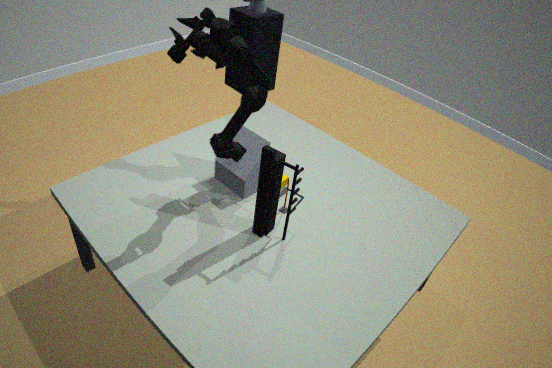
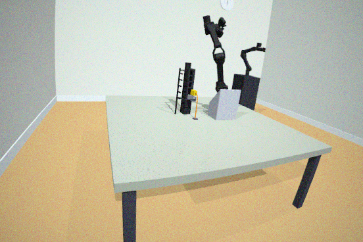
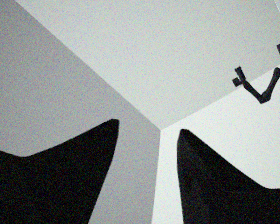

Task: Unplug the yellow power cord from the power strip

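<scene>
The yellow plug is 520 mm below my gripper tip, 330 mm ahead of it and 240 mm to the left of it. From my gripper tip the other things lie so: thin black rack: 540 mm below, 420 mm ahead, 200 mm to the left.
</scene>
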